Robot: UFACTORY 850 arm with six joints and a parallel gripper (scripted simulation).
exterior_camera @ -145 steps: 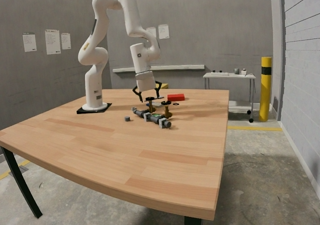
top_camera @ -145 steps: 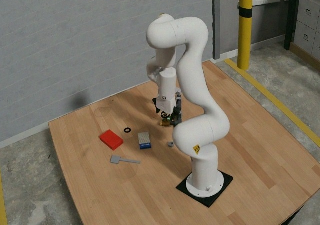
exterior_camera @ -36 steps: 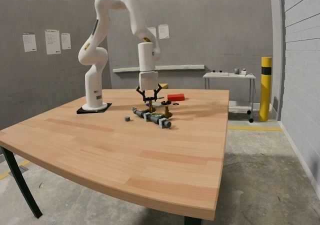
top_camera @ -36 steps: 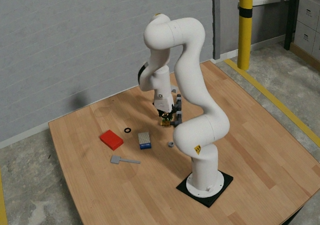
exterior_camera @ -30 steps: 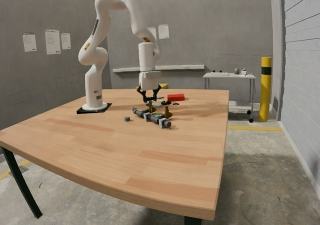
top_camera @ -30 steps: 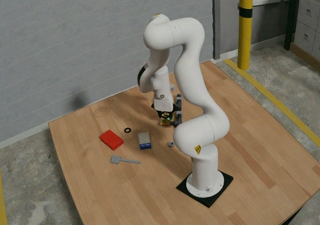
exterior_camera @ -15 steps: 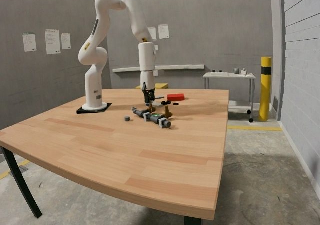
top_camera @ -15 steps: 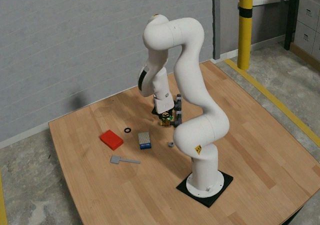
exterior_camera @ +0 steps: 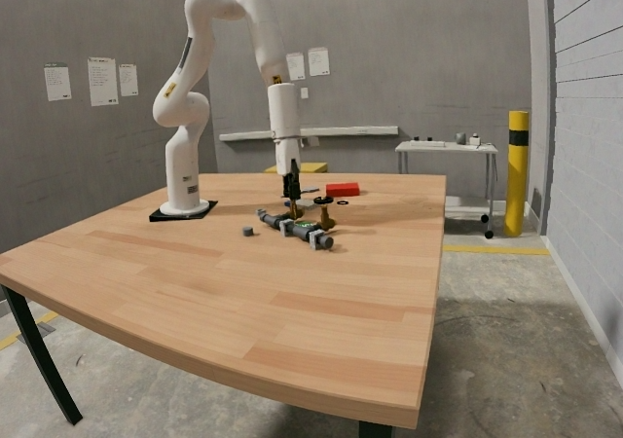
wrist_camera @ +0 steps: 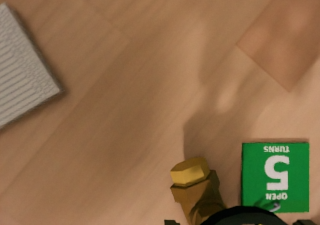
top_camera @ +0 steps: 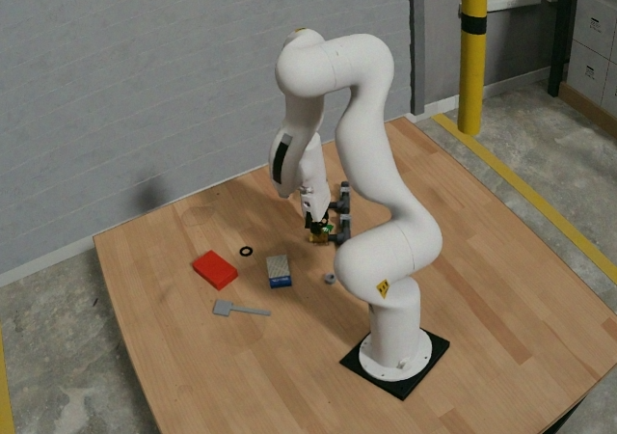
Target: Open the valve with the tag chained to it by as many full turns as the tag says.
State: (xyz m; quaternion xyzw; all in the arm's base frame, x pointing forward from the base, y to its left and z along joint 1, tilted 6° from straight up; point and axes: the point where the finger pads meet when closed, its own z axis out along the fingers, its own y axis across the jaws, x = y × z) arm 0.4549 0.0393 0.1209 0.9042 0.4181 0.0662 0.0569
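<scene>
The green tag lies 9 cm below my hand, 5 cm ahead of it and 3 cm to the right of it. From my hand the other things lie so: red block 33 cm to the left, 8 cm below; grey paddle-shaped tool 30 cm to the left, 16 cm behind, 9 cm below; blue-and-grey box 15 cm to the left, 8 cm below, 7 cm behind.
</scene>
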